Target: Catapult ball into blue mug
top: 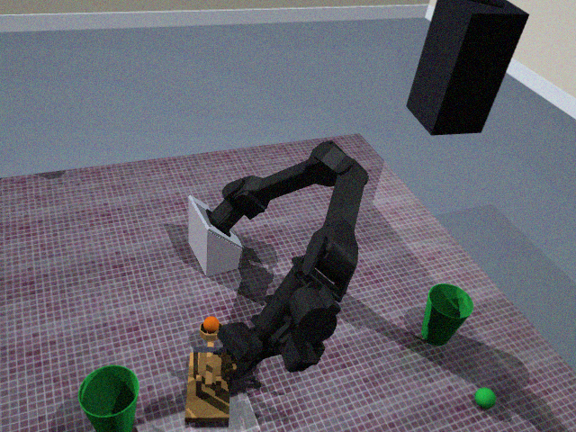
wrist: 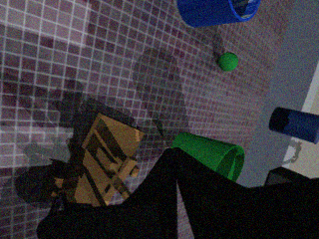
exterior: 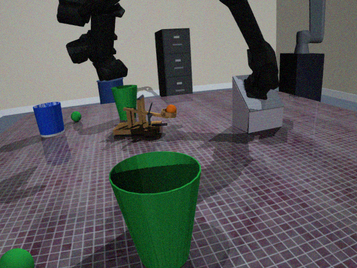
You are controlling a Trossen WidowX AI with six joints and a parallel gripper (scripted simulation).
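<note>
The orange ball is 19 cm behind my gripper tip, 1 cm to the right of it and 11 cm below it. Also, from my gripper tip: blue mug: 21 cm ahead, 11 cm to the right, 14 cm below; then catapult: 12 cm behind, 1 cm to the right, 12 cm below.
</note>
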